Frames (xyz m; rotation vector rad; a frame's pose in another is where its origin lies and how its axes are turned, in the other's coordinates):
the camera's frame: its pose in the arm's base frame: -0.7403 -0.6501 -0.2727 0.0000 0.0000 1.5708
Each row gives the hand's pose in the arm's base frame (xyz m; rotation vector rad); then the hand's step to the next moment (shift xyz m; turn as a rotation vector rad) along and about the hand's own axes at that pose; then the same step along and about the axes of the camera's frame.
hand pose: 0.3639 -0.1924 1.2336 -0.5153 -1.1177 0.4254
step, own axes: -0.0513 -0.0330 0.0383 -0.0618 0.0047 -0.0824
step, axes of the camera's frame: -0.0489 0.0527 -0.0050 -0.0456 -0.0522 -0.0764
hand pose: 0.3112 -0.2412 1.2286 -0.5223 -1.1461 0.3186
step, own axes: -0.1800 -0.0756 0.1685 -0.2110 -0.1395 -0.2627
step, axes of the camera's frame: -0.1140 0.2267 -0.0461 -0.2816 -0.1574 -0.1700
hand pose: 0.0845 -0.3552 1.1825 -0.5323 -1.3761 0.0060
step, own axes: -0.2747 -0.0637 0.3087 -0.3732 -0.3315 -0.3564
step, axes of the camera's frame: -0.0311 0.3646 -0.2022 -0.5344 -0.1523 -0.2597
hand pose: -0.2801 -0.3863 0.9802 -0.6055 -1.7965 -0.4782
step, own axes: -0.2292 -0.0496 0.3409 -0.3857 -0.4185 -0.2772
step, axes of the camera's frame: 0.1265 0.2298 -0.3200 -0.5576 -0.0424 -0.2967
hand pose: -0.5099 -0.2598 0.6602 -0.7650 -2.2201 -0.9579
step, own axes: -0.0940 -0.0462 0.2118 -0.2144 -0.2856 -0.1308
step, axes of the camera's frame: 0.1124 0.0320 -0.2053 -0.3223 0.0201 -0.2008
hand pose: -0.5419 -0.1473 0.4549 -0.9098 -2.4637 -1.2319
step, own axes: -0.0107 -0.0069 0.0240 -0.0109 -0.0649 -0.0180
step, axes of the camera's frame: 0.0112 -0.0054 -0.0241 -0.0480 0.0333 -0.0353
